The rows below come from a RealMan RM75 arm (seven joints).
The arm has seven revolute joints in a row. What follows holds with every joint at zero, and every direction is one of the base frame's. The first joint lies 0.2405 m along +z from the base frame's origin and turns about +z. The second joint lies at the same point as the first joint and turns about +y. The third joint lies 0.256 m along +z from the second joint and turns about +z. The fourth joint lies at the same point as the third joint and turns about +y. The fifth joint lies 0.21 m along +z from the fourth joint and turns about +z. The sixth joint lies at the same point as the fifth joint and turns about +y. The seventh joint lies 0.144 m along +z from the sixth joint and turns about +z. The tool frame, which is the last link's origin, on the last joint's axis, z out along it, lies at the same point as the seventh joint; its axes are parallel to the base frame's.
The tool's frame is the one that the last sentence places.
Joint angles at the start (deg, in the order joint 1, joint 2, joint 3, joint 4, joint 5, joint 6, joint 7): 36.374, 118.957, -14.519, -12.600, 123.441, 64.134, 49.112
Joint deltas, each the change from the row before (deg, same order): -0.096, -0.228, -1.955, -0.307, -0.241, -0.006, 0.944; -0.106, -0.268, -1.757, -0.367, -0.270, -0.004, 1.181; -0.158, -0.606, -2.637, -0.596, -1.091, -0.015, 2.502; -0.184, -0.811, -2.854, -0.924, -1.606, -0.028, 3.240; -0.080, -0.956, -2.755, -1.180, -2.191, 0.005, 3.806; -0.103, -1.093, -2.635, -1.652, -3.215, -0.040, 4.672; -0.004, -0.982, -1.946, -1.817, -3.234, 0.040, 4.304; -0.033, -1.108, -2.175, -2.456, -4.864, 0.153, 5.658; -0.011, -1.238, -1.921, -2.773, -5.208, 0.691, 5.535
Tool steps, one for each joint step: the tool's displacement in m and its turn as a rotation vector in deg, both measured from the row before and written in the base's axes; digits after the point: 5 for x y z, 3 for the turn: -0.00301, 0.00148, -0.00124, -1.367, -0.641, 1.133; -0.00252, 0.00134, -0.00038, -1.248, -0.396, 1.062; -0.00385, 0.00226, -0.00034, -2.428, -0.508, 1.794; -0.00411, 0.00261, 0.00088, -2.887, -0.629, 1.988; -0.00482, 0.00317, 0.00174, -3.247, -0.731, 2.083; -0.00473, 0.00315, 0.00244, -3.895, -1.011, 1.981; -0.00453, 0.00303, 0.00354, -3.342, -1.119, 1.581; -0.00504, 0.00265, 0.00261, -4.689, -1.763, 1.517; -0.00511, 0.00198, 0.00446, -4.535, -2.401, 1.466
